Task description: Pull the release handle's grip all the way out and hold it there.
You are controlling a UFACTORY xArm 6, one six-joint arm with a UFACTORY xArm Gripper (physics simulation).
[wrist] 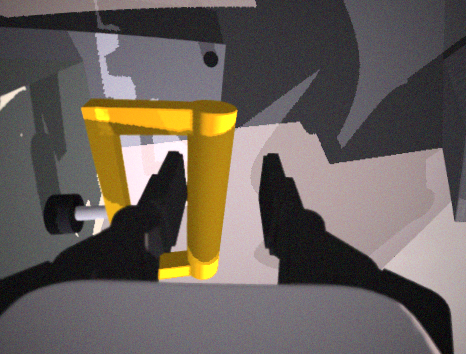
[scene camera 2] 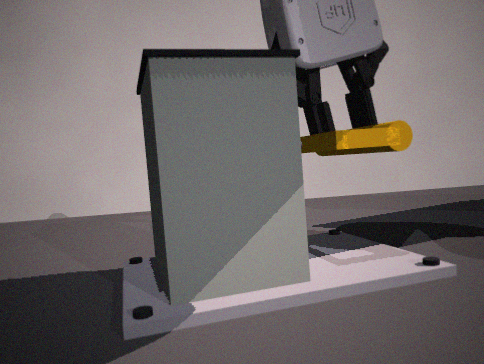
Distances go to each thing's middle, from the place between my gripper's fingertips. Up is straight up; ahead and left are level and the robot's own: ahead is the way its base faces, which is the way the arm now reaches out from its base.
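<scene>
Hand position relative to the pale base plate (scene camera 2: 341, 265): my hand is 110 mm above the plate, 90 mm short of it and 60 mm to the right of it.
</scene>
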